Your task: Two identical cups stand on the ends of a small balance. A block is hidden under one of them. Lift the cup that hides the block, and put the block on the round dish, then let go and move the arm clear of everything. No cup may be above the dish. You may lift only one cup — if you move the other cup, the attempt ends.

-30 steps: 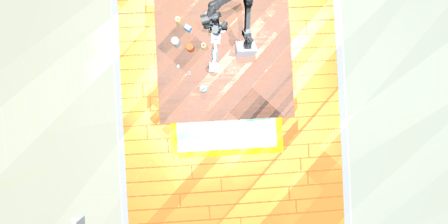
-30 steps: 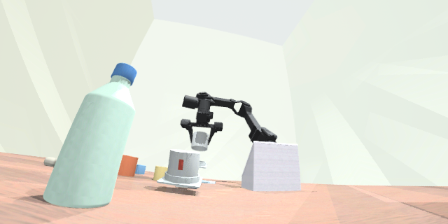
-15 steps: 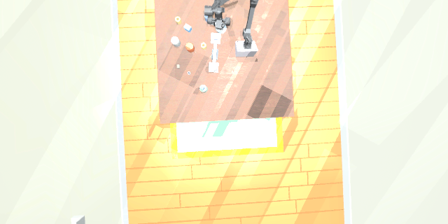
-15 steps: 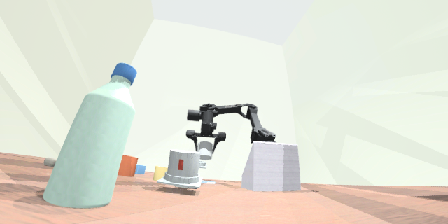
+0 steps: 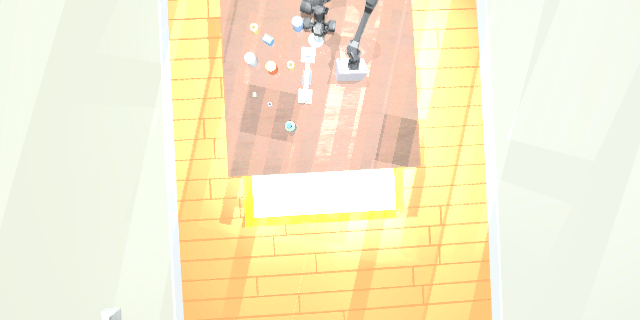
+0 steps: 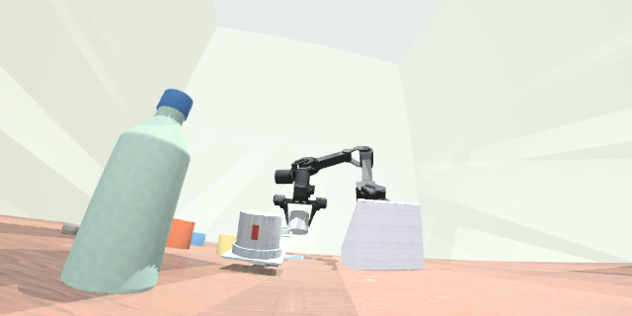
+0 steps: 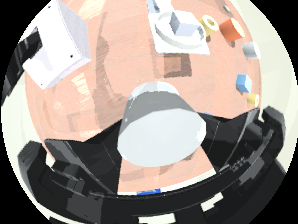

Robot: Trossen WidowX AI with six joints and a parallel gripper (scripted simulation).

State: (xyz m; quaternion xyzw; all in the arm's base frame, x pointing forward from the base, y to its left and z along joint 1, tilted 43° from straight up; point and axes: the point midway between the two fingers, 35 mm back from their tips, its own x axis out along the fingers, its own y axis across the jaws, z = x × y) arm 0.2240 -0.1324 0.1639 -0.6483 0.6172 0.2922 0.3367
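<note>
The pale block lies 60 mm ahead of my gripper tip, 130 mm to the left of it and 20 mm below it. From my gripper tip the other things lie so: small balance: 70 mm ahead, 250 mm to the left, 80 mm below; round white dish: 20 mm ahead, 10 mm to the right, 100 mm below; blue-based cup: 130 mm ahead, 80 mm to the right, 70 mm below.
</note>
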